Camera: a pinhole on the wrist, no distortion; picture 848 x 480 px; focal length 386.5 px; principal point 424.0 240.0 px. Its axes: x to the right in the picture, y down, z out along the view. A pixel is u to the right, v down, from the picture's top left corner.
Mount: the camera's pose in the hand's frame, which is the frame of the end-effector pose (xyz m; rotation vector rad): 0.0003 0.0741 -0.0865 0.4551 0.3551 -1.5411
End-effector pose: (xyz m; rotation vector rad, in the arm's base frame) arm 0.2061 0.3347 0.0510 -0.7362 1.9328 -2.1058
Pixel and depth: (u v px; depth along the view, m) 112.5 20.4 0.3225
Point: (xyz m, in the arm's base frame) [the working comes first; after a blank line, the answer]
In the camera's frame: -0.2599 -0.1832 0.3225

0.5026 0.1361 -0.1294
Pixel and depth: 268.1 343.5 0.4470
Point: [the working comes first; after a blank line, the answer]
In the camera's frame: -0.1803 0.1197 0.4470

0.3165 -0.0569 0.0749
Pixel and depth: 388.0 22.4 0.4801
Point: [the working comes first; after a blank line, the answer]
In the camera's frame: -0.0447 -0.2703 0.4801

0.6461 0.1921 0.1051
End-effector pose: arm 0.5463 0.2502 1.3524 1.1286 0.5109 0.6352
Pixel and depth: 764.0 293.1 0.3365
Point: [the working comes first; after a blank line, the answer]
In the camera's frame: 0.2960 0.0462 0.3365

0.6789 0.1271 1.0448
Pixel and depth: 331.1 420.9 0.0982
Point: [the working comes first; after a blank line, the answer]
In the camera's frame: -0.0236 0.0460 0.0982

0.5743 0.2822 1.3969
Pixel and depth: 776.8 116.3 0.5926
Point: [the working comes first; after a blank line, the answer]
In the camera's frame: 0.5409 -0.1897 0.5926

0.6259 -0.2001 0.7776
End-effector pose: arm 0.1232 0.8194 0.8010 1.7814 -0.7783 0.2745
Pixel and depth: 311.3 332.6 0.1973
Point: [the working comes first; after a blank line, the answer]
In the camera's frame: -0.0575 0.0473 0.1973

0.1111 0.6964 0.7981
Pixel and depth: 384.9 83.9 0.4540
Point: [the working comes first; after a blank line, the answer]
In the camera's frame: -0.0459 -0.1834 0.4540

-0.0318 0.6225 0.4926
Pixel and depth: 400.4 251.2 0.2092
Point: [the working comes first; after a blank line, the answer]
In the camera's frame: -0.0128 0.0061 0.2092

0.1098 0.7319 0.7473
